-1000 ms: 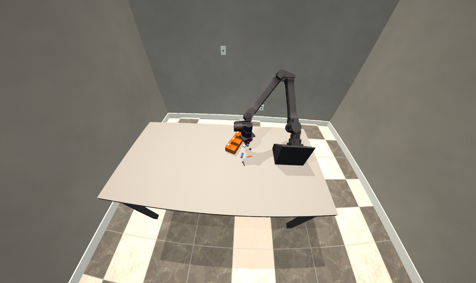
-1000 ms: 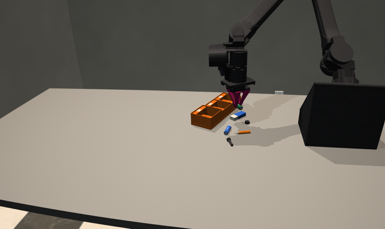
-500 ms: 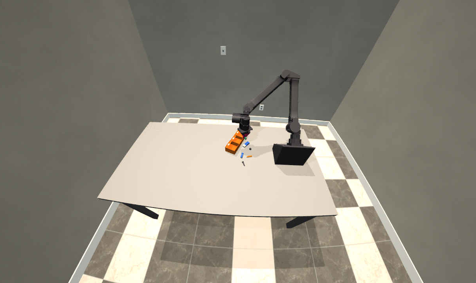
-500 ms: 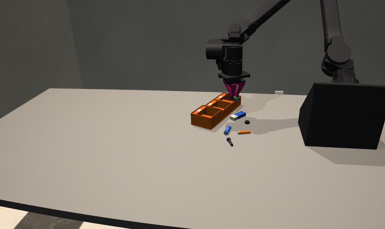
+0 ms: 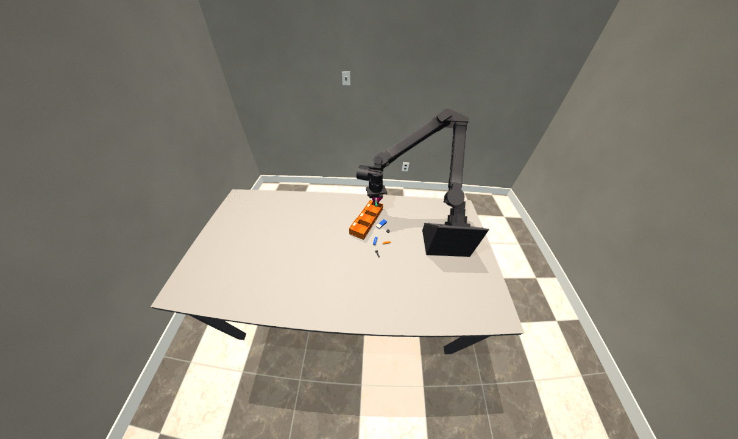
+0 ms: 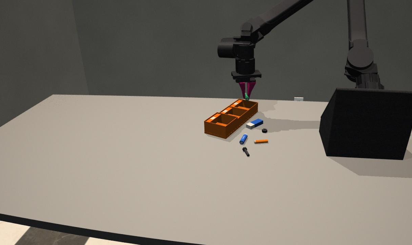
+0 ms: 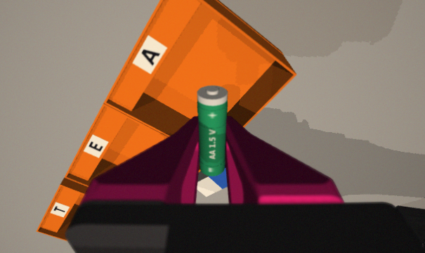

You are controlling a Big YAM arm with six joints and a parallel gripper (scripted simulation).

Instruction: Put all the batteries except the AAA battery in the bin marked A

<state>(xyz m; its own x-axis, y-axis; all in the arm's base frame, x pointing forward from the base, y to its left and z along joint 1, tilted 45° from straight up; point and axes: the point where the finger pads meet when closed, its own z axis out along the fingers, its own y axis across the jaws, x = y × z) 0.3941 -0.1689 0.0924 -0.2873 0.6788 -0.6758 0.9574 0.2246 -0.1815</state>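
The green battery is right at my hand. Also, from my hand: eraser (100 mm to the left, 70 mm below, 40 mm behind); then orange bin row (70 mm to the left, 50 mm below, 40 mm ahead); then black nut (130 mm to the left, 80 mm behind, 70 mm below).
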